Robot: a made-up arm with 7 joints. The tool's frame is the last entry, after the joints.
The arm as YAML. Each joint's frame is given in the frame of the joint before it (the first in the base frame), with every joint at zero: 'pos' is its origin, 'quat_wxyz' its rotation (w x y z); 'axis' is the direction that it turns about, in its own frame. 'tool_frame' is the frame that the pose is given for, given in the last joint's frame.
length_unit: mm
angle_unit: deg
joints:
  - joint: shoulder
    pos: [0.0, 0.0, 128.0]
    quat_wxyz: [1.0, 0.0, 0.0, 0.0]
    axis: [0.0, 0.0, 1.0]
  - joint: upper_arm
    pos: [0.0, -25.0, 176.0]
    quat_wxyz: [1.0, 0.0, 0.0, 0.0]
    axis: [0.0, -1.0, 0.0]
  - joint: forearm
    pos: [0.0, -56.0, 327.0]
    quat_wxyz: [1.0, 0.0, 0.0, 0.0]
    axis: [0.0, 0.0, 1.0]
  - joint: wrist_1
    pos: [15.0, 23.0, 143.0]
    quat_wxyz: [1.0, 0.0, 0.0, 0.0]
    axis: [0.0, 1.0, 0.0]
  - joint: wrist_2
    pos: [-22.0, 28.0, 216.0]
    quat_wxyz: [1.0, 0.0, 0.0, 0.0]
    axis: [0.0, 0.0, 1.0]
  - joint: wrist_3
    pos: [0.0, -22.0, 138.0]
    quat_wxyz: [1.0, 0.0, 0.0, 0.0]
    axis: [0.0, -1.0, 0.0]
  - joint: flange
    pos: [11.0, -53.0, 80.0]
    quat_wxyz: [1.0, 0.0, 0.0, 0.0]
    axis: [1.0, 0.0, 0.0]
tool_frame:
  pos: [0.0, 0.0, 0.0]
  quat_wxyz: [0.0, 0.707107, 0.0, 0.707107]
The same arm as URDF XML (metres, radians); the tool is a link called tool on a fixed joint. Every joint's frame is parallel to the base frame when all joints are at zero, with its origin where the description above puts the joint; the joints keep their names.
<robot name="arm">
<joint name="shoulder" type="continuous"><parent link="base"/><child link="link1"/><origin xyz="0 0 0.128"/><axis xyz="0 0 1"/></joint>
<joint name="upper_arm" type="continuous"><parent link="link1"/><child link="link2"/><origin xyz="0 -0.025 0.176"/><axis xyz="0 -1 0"/></joint>
<joint name="forearm" type="continuous"><parent link="link2"/><child link="link3"/><origin xyz="0 -0.056 0.327"/><axis xyz="0 0 1"/></joint>
<joint name="wrist_1" type="continuous"><parent link="link3"/><child link="link4"/><origin xyz="0.015 0.023 0.143"/><axis xyz="0 1 0"/></joint>
<joint name="wrist_2" type="continuous"><parent link="link4"/><child link="link5"/><origin xyz="-0.022 0.028 0.216"/><axis xyz="0 0 1"/></joint>
<joint name="wrist_3" type="continuous"><parent link="link5"/><child link="link6"/><origin xyz="0 -0.022 0.138"/><axis xyz="0 -1 0"/></joint>
<joint name="flange" type="continuous"><parent link="link6"/><child link="link7"/><origin xyz="0.011 -0.053 0.08"/><axis xyz="1 0 0"/></joint>
<joint name="tool_joint" type="fixed"><parent link="link7"/><child link="tool"/><origin xyz="0 0 0" rpy="3.1416 -1.5708 0"/></joint>
<link name="base"/>
<link name="link1"/>
<link name="link2"/>
<link name="link3"/>
<link name="link4"/>
<link name="link5"/>
<link name="link6"/>
<link name="link7"/>
<link name="tool"/>
</robot>

